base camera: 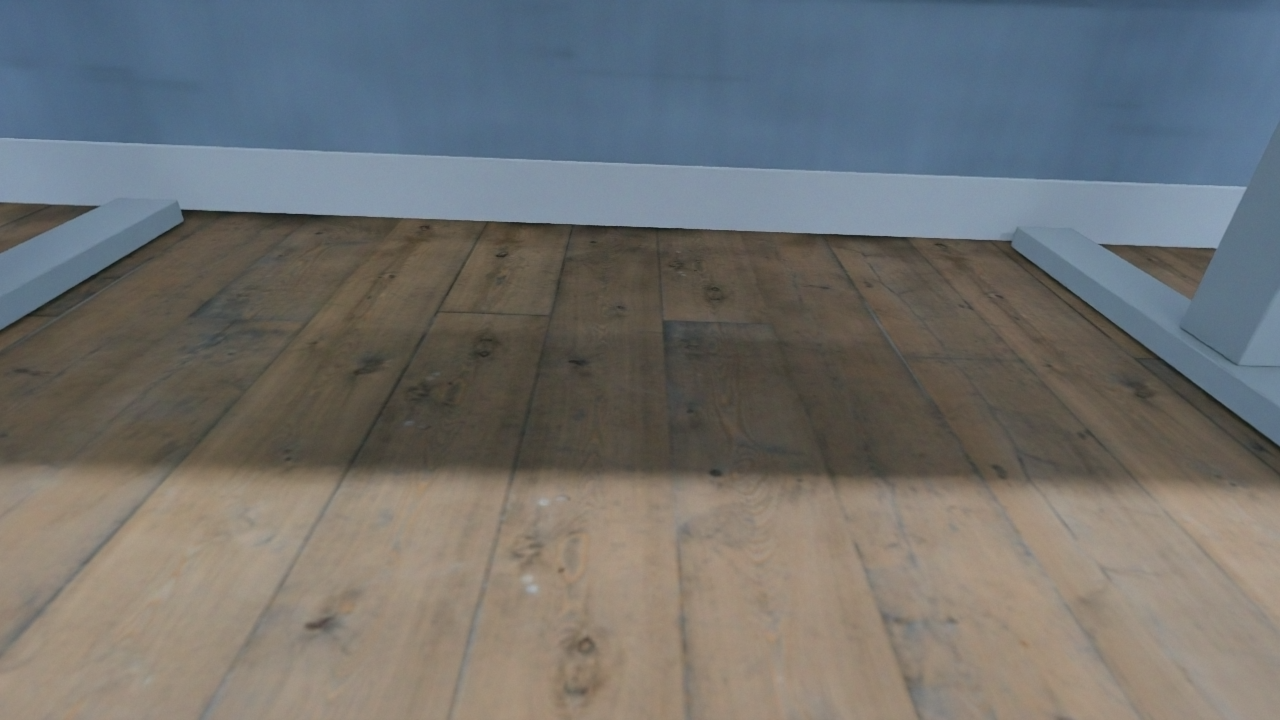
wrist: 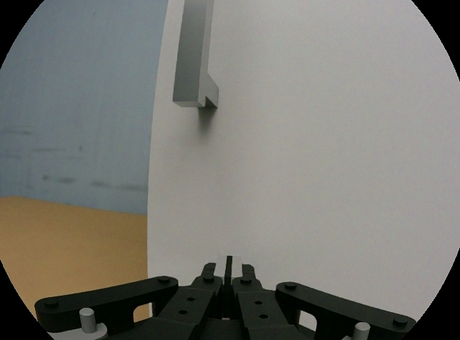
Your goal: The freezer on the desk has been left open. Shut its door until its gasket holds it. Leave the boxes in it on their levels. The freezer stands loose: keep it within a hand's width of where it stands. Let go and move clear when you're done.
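Places are measured from the arm's base along level axes (x ahead, y left, z up), in millimetres.
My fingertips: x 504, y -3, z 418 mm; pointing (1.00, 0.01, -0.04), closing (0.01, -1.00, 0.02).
Observation:
Behind a point stands the place of what it marks.
The freezer's white door (wrist: 310, 165) fills the middle and right of the wrist view, its outer face towards the camera. A grey bar handle (wrist: 192, 55) stands upright near the door's left edge, at the top of the view. My gripper (wrist: 228, 270) is shut and empty, its fingertips in front of the lower part of the door, below and a little right of the handle. Whether the tips touch the door, I cannot tell. The freezer's inside, its boxes and its gasket are hidden.
The tan desk top (wrist: 75, 240) shows left of the door, with the blue wall (wrist: 75, 100) (base camera: 626, 80) @[y 1, x 1101, z -197 mm] behind. In the base view, grey desk feet (base camera: 80, 255) @[y 604, x 836, z -365 mm] (base camera: 1136, 313) @[y -561, x 774, z -367 mm] stand on the wooden floor (base camera: 590, 555) @[y 14, x 434, z -397 mm] at left and right, the right one with an upright leg (base camera: 1239, 277) @[y -577, x 696, z -290 mm].

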